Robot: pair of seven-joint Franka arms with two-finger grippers.
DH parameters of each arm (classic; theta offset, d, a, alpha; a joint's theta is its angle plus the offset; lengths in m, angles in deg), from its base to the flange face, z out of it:
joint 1: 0 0.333 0 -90
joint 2: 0 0 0 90
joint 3: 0 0.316 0.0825 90
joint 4: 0 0 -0.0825 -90
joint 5: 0 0.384 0 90
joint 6: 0 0 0.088 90
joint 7: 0 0.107 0 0
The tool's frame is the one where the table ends.
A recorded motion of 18 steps. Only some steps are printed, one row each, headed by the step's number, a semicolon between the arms.
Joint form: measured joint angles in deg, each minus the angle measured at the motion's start. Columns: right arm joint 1, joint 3, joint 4, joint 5, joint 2, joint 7, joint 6; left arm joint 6, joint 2, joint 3, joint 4, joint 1, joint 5, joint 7.
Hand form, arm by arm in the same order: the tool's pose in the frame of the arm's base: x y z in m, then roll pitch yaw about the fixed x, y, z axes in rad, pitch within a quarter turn. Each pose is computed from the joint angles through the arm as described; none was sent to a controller.
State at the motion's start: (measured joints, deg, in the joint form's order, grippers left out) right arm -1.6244 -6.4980 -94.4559 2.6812 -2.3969 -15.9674 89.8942; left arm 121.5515 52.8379 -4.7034 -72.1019 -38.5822 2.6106 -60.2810
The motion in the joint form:
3: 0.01 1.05 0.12 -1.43 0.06 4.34 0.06; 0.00 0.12 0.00 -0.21 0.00 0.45 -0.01
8: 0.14 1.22 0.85 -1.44 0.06 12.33 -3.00; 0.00 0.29 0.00 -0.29 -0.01 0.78 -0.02
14: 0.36 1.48 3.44 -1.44 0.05 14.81 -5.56; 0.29 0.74 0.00 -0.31 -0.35 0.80 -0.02
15: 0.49 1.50 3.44 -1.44 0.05 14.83 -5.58; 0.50 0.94 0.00 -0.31 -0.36 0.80 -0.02
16: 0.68 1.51 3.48 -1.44 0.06 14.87 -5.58; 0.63 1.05 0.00 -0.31 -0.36 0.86 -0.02
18: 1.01 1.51 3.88 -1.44 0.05 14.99 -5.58; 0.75 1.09 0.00 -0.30 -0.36 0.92 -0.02
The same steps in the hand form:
3: 0.5364 -0.0651 0.6110 -3.1092 0.0300 0.0799; 0.5536 -0.4975 0.1921 -3.0986 0.0496 0.2990
8: 0.5314 -0.0616 0.6126 -3.1113 0.0747 -0.0528; 0.5530 -0.4969 0.1892 -3.0927 0.0479 0.2959
14: 0.5281 -0.0567 0.6301 -3.1148 0.0753 -0.0869; 0.5495 -0.4998 0.1837 -3.0902 0.0498 0.2899
15: 0.5283 -0.0553 0.6301 -3.1148 0.0756 -0.0846; 0.5493 -0.4998 0.1814 -3.0905 0.0499 0.2898
16: 0.5285 -0.0534 0.6303 -3.1149 0.0751 -0.0818; 0.5493 -0.4998 0.1801 -3.0904 0.0492 0.2892
18: 0.5289 -0.0504 0.6336 -3.1152 0.0680 -0.0782; 0.5495 -0.4999 0.1799 -3.0914 0.0477 0.2886

